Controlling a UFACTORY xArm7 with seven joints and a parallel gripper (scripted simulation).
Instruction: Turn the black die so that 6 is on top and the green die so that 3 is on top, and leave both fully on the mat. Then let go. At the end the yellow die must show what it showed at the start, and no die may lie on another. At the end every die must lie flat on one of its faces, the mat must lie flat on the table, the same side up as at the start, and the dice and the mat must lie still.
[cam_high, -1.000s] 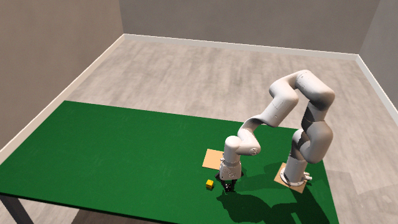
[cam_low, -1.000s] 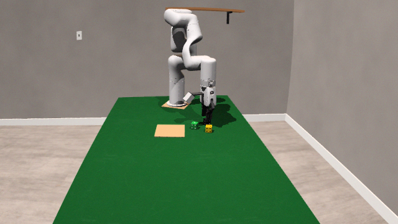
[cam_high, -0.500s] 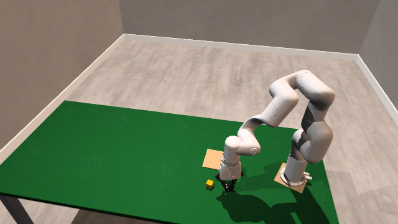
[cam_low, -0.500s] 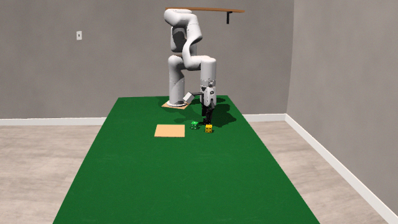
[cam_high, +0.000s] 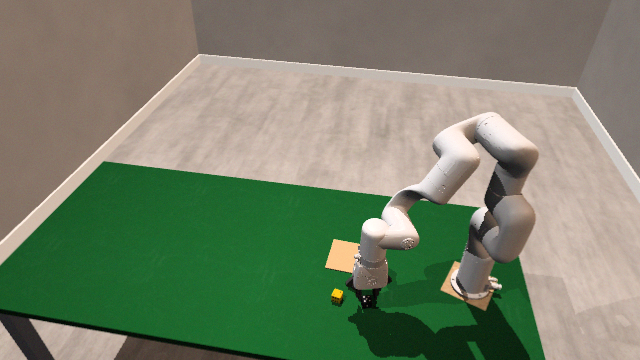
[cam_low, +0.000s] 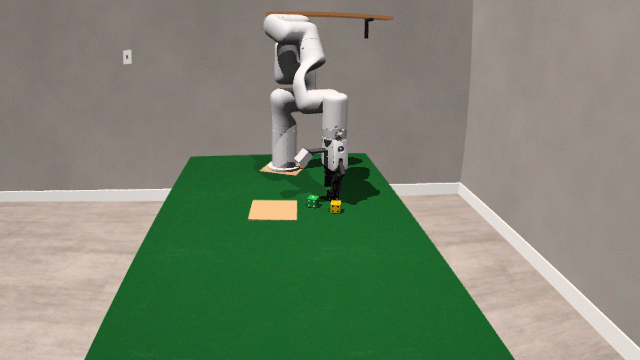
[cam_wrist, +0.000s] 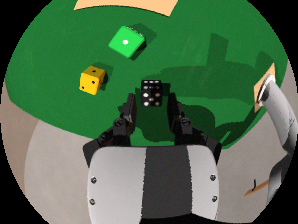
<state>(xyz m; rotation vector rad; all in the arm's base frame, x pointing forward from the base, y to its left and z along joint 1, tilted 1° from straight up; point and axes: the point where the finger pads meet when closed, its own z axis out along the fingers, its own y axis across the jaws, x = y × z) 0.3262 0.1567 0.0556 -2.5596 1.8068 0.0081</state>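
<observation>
My hand is 40 mm above the black die. From my hand the other things lie so: green die (60 mm to the right, 50 mm ahead, 40 mm below); tan mat (180 mm to the right, 80 mm ahead, 50 mm below); yellow die (90 mm ahead, 40 mm below).
</observation>
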